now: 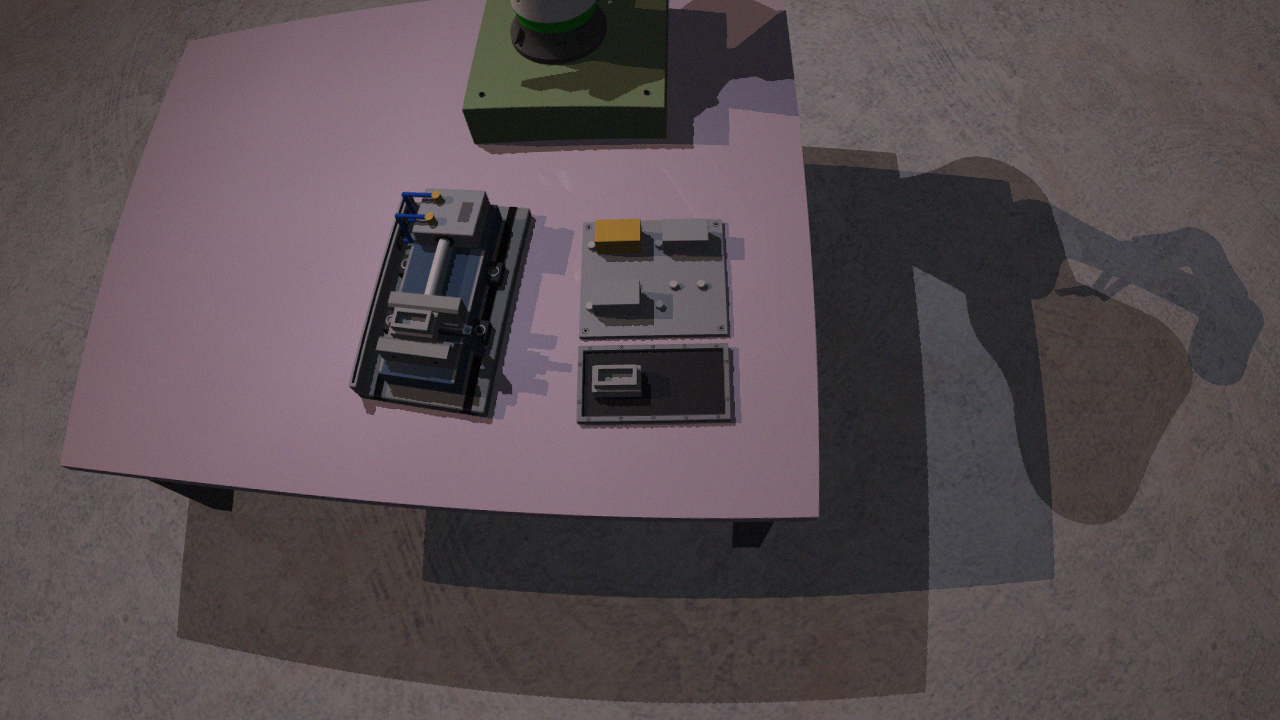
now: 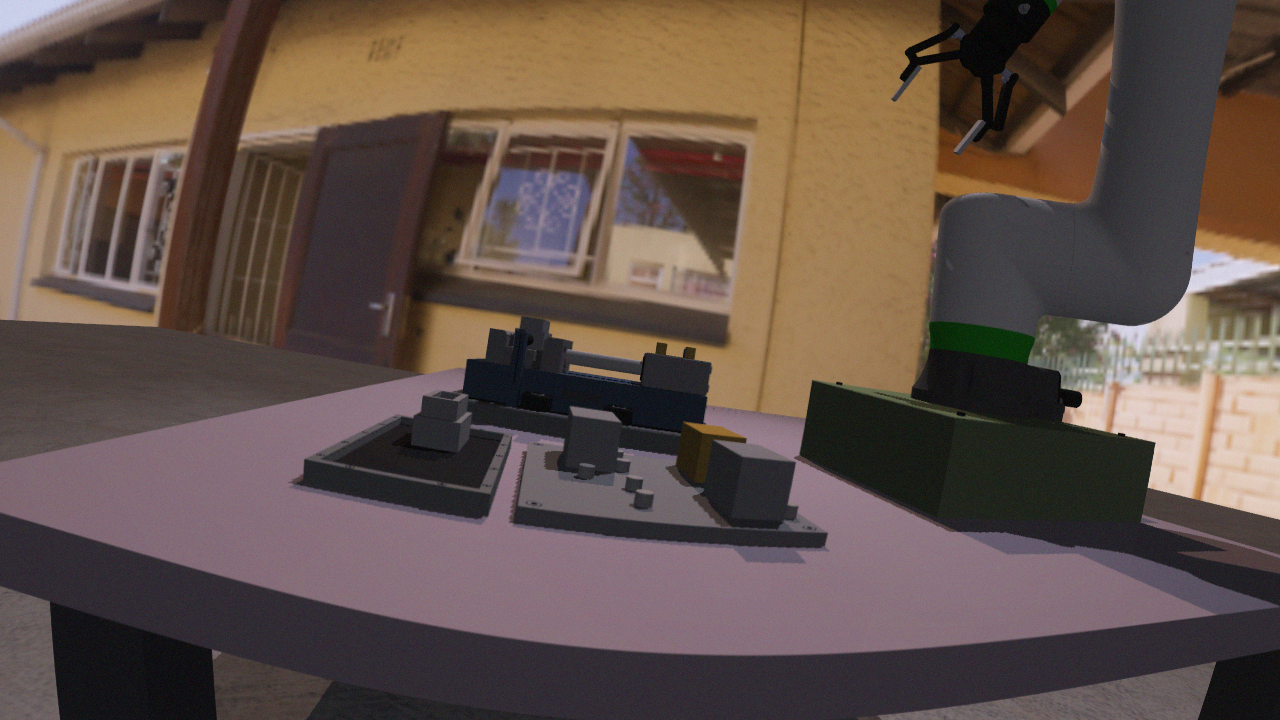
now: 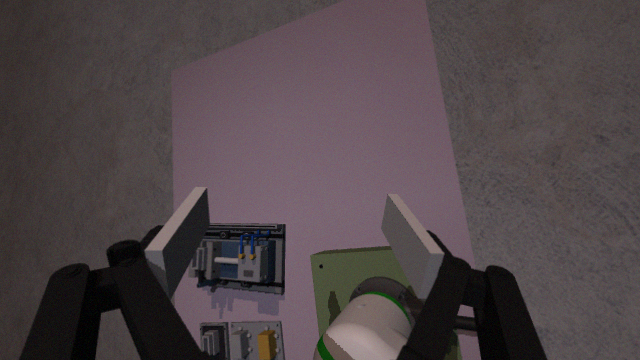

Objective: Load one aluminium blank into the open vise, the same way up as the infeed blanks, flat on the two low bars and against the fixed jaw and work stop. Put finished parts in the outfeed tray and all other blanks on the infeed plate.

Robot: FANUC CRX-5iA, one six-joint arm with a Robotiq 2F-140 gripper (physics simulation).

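My gripper is open and empty, high above the table near the arm. The vise has a grey part with a rectangular pocket between its jaws; whether it is clamped I cannot tell. Two plain grey blanks, one at the back right and one at the front left, and an orange block stand on the infeed plate. A pocketed grey part stands in the outfeed tray.
The green arm base stands behind the plate and vise. Blue hoses rise at the vise's back end. Short pegs stand up from the infeed plate.
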